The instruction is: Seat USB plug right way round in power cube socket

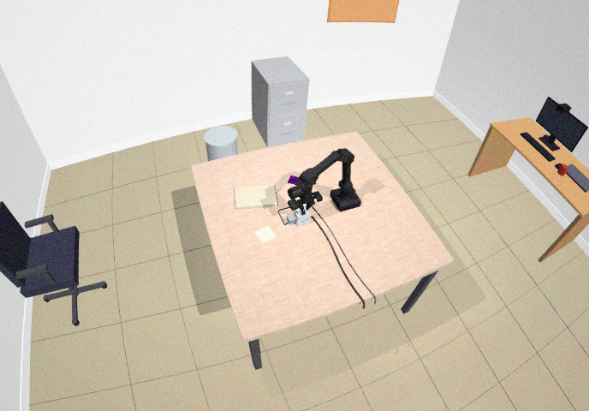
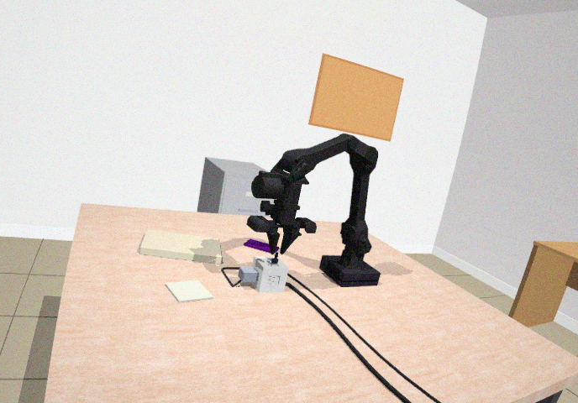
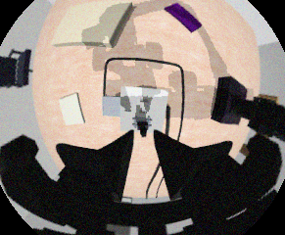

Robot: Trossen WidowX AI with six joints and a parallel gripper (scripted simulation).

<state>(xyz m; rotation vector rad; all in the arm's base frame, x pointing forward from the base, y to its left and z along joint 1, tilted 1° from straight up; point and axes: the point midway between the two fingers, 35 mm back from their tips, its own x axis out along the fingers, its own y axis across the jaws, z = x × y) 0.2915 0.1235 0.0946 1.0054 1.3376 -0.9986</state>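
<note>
Right now the dark USB plug is 2 cm below my gripper tip. From my gripper tip the other things lie so: beige book 25 cm ahead, 23 cm to the right, 10 cm below; then purple item 34 cm to the right, 10 cm below, 4 cm behind; then white pad 23 cm ahead, 10 cm below, 6 cm to the left.
</note>
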